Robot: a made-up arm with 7 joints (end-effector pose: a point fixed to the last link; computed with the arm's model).
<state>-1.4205 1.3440 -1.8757 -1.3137 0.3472 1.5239 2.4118</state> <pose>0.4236 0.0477 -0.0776 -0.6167 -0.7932 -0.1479</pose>
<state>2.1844 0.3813 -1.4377 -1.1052 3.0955 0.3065 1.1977</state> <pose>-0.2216 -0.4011 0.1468 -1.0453 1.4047 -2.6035</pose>
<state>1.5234 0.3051 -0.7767 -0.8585 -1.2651 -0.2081 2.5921</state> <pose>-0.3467 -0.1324 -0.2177 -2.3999 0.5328 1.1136</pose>
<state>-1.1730 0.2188 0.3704 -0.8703 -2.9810 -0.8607 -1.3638</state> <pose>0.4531 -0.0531 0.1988 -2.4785 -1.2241 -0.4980</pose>
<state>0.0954 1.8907 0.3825 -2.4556 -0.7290 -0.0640 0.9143</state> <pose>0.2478 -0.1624 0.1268 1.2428 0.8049 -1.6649</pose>
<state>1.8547 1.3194 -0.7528 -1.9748 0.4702 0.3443 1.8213</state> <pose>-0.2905 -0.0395 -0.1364 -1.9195 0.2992 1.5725</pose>
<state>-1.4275 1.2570 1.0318 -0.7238 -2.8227 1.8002 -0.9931</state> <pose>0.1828 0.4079 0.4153 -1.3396 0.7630 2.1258</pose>
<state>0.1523 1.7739 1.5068 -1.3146 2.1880 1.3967 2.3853</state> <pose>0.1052 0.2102 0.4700 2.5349 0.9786 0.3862</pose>
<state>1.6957 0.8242 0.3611 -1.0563 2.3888 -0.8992 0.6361</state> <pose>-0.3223 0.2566 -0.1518 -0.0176 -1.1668 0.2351</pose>
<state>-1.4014 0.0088 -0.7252 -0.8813 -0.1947 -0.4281 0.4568</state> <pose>0.3497 -0.3513 0.1413 0.2905 0.0911 -2.5873</pose>
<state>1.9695 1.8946 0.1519 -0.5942 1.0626 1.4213 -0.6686</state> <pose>-0.0348 0.5523 0.0546 -0.9559 2.0089 2.1451</pose>
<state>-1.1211 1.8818 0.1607 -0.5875 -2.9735 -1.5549 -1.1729</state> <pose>0.1418 0.3338 0.4370 -0.8142 -2.3702 0.3837</pose>
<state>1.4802 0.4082 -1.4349 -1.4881 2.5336 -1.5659 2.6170</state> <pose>-0.1634 -0.4309 -0.0919 0.4220 -2.4834 0.7456</pose>
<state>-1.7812 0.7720 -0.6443 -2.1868 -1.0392 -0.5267 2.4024</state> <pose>-0.0310 -0.3017 0.2872 -0.7242 -0.7932 2.8784</pose>
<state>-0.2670 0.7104 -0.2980 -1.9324 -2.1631 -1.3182 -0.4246</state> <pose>0.3389 -0.1611 0.1067 -2.5716 -0.9830 0.8399</pose>
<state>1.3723 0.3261 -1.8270 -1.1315 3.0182 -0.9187 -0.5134</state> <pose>-0.2798 -0.3557 0.0480 -1.7055 0.8605 1.6140</pose>
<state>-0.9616 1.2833 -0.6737 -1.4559 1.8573 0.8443 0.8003</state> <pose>0.4692 0.0339 0.1191 -2.2178 0.1739 -1.0512</pose>
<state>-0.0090 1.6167 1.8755 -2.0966 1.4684 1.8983 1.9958</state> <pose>-0.1104 -0.0331 0.4264 -1.7904 -1.3466 -1.1532</pose>
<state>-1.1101 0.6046 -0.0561 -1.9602 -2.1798 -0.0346 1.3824</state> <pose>0.1410 -0.1819 0.3521 1.2474 -0.4685 -1.0331</pose>
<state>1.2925 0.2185 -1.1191 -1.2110 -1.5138 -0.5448 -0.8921</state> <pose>-0.1353 -0.2918 -0.2280 0.6448 0.9349 -2.7733</pose>
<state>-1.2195 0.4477 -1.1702 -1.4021 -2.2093 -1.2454 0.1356</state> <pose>0.2326 -0.3835 0.0149 -2.3254 -1.0019 0.5145</pose>
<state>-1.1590 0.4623 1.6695 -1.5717 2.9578 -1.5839 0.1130</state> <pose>0.0922 0.3630 0.2364 0.2551 1.5121 -0.8022</pose>
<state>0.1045 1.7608 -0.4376 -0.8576 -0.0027 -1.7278 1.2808</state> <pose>0.2728 0.4891 0.0390 -1.0199 0.9428 -1.9971</pose>
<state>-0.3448 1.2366 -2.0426 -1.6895 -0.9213 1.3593 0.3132</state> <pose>-0.0647 -0.0641 -0.3212 0.9500 1.9247 -0.6762</pose>
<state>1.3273 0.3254 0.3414 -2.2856 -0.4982 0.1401 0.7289</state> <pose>0.1838 0.1701 -0.1076 -0.7869 0.4978 -0.5703</pose>
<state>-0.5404 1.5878 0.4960 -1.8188 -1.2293 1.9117 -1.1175</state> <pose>0.2844 -0.0483 0.4291 -0.3001 0.3382 1.4452</pose>
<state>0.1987 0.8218 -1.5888 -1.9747 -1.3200 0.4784 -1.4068</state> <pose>-0.0662 -0.2807 -0.1668 2.4901 0.9190 -1.2078</pose>
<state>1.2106 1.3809 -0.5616 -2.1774 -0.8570 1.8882 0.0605</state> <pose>0.0224 -0.1050 -0.2859 0.3315 2.1198 0.4287</pose>
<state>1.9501 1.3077 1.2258 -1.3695 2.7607 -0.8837 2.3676</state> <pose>0.1057 0.4215 -0.0415 0.4007 2.4272 1.2995</pose>
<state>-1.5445 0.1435 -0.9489 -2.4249 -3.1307 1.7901 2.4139</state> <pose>-0.1686 -0.3154 0.1293 -0.4853 1.9426 0.6780</pose>
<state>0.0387 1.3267 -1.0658 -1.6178 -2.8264 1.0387 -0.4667</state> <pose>0.1379 0.0526 -0.3593 2.8313 0.1893 0.4249</pose>
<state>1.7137 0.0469 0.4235 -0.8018 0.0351 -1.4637 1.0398</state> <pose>-0.4871 0.0068 -0.0850 -1.1543 -0.2216 -0.1305</pose>
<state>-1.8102 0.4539 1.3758 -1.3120 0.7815 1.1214 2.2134</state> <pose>0.2024 0.2811 0.3103 1.4072 0.5477 0.3844</pose>
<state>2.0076 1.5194 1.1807 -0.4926 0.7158 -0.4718 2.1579</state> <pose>-0.1271 0.4804 0.2230 -0.6779 -0.8615 -0.4302</pose>
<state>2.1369 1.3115 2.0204 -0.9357 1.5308 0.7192 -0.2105</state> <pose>0.0482 0.4040 0.3607 -0.6167 0.1484 0.1419</pose>
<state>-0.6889 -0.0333 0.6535 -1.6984 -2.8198 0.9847 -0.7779</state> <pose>0.4187 0.0621 0.2156 0.3889 1.1934 1.5749</pose>
